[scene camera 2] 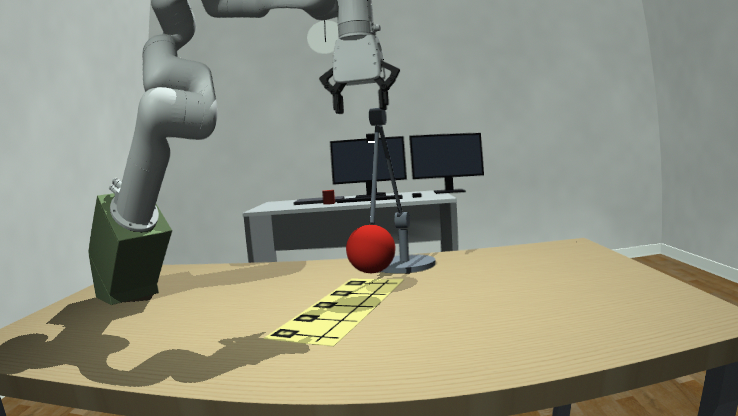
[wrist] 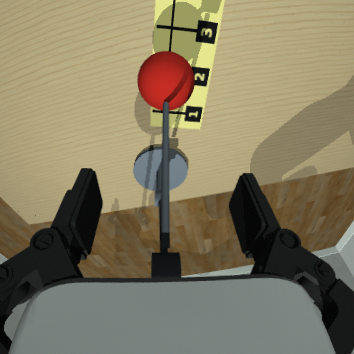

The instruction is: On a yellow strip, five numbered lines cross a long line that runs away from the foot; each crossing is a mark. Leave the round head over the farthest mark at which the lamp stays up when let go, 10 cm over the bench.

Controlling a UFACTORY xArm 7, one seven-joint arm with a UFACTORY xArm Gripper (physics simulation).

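Pixels of known places: gripper, fingertip midpoint: [scene camera 2: 361, 111] [wrist: 168, 187]; arm's base, link origin: [scene camera 2: 133, 212].
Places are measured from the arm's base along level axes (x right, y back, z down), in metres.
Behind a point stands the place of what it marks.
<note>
The lamp's round red head [scene camera 2: 370, 248] {x -0.028, y -0.527, z 0.103 m} [wrist: 165, 80] {x -0.062, y -0.522, z 0.066 m} hangs over the bench at the foot's end of the yellow strip [scene camera 2: 330, 339] {x 0.190, y -0.472, z 0.212 m} [wrist: 159, 121] {x -0.197, y -0.557, z 0.212 m}. In the wrist view it covers part of the long line near number 2, with lines 1 and 3 visible either side. The lamp's round grey foot [scene camera 2: 421, 263] {x -0.303, y -0.626, z 0.199 m} [wrist: 150, 172] {x -0.345, y -0.611, z 0.199 m} stands beyond the strip's end near line 1. Two thin arms meet at a dark elbow joint [scene camera 2: 377, 116] {x -0.172, y -0.549, z -0.160 m} [wrist: 166, 265] {x -0.174, y -0.544, z -0.165 m}. My gripper [scene camera 2: 360, 105] {x -0.065, y -0.524, z -0.165 m} [wrist: 168, 187] {x -0.065, y -0.524, z -0.165 m} is open and empty, pointing down just above the elbow joint, which sits below the right finger in the scene view.
The green robot base block [scene camera 2: 139, 263] {x -0.001, y 0.003, z 0.117 m} stands at the left of the wooden bench [scene camera 2: 516, 320] {x 0.157, y -0.784, z 0.213 m} [wrist: 65, 100] {x -0.103, y -0.766, z 0.213 m}. Behind the bench are a grey desk [scene camera 2: 260, 206], two monitors [scene camera 2: 351, 160] [scene camera 2: 447, 155] and a red mug [scene camera 2: 328, 196]. Arm shadows fall across the bench's left side.
</note>
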